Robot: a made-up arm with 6 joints. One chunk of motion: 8 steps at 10 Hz.
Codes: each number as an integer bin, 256 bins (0 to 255) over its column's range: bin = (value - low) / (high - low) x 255, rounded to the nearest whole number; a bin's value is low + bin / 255 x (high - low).
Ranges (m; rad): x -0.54..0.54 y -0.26..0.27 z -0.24..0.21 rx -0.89..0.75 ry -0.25..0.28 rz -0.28..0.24
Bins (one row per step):
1: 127 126 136 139 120 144
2: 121 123 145 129 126 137
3: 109 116 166 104 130 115
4: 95 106 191 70 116 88
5: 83 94 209 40 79 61
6: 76 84 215 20 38 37
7: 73 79 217 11 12 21
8: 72 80 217 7 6 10
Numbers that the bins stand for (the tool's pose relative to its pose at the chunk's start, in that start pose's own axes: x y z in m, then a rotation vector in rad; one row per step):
1: -0.0021 0.0019 0.0000 0.0040 -0.0006 0.0136
2: -0.0275 -0.0044 0.0159 -0.0604 0.0119 -0.0006
3: -0.0784 -0.0189 0.0529 -0.2211 0.0202 -0.0455
4: -0.1376 -0.0397 0.0971 -0.4398 -0.0089 -0.1005
5: -0.1885 -0.0646 0.1288 -0.6327 -0.0858 -0.1556
6: -0.2181 -0.0854 0.1394 -0.7614 -0.1710 -0.2045
7: -0.2308 -0.0958 0.1429 -0.8193 -0.2251 -0.2372
8: -0.2351 -0.0937 0.1429 -0.8450 -0.2375 -0.2596

